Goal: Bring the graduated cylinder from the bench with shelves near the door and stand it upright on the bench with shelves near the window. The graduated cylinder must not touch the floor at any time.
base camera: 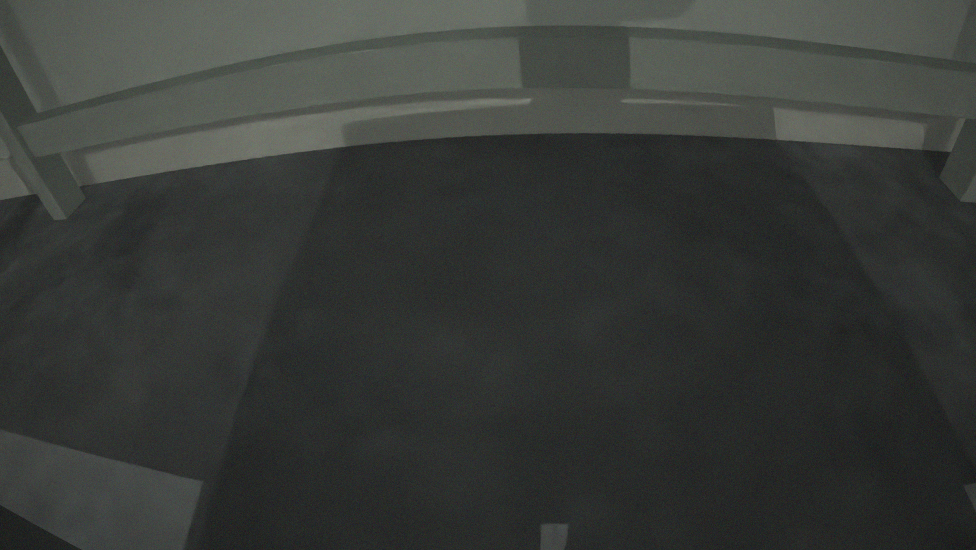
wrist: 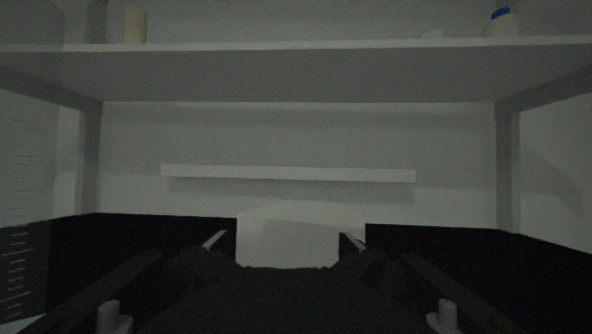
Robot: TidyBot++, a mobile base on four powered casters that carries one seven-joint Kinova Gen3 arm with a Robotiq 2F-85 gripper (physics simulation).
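Places are measured from the arm's base along level axes (x ahead, y left, z up), in centimetres.
Pixels of known places: gripper, fingertip midpoint: (wrist: 285,243).
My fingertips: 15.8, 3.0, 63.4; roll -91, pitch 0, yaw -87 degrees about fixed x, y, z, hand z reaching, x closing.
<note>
Behind a point stands the place of what it marks, as x, y, z.
The graduated cylinder (wrist: 25,200) @(18.2, 26.8, 65.9) is large and see-through, with pale tick marks. It stands upright at the far left of the wrist view, partly cut off by the frame edge, with part of its pale foot at the bottom left corner. It stands on the black top of the bench with shelves (wrist: 435,240) @(53.2, -36.0, 51.7). My gripper (wrist: 285,243) @(15.8, 3.0, 63.4) is open and empty, level over the bench top, to the right of the cylinder and apart from it. The cylinder does not show in the base camera view.
A white box (wrist: 300,220) @(18.0, 1.8, 64.7) stands on the bench beyond the fingertips. A shelf (wrist: 300,75) @(51.5, 1.8, 95.5) above carries a yellowish bottle (wrist: 135,25) @(53.5, 48.9, 109.7) and a blue-capped bottle (wrist: 502,27) @(49.9, -51.0, 108.7). In the base camera view, bench legs (base camera: 58,187) @(68.6, 76.2, -34.3) stand left and right, with a crossbar (base camera: 307,81) @(64.4, 22.4, -24.4) between them near the wall.
</note>
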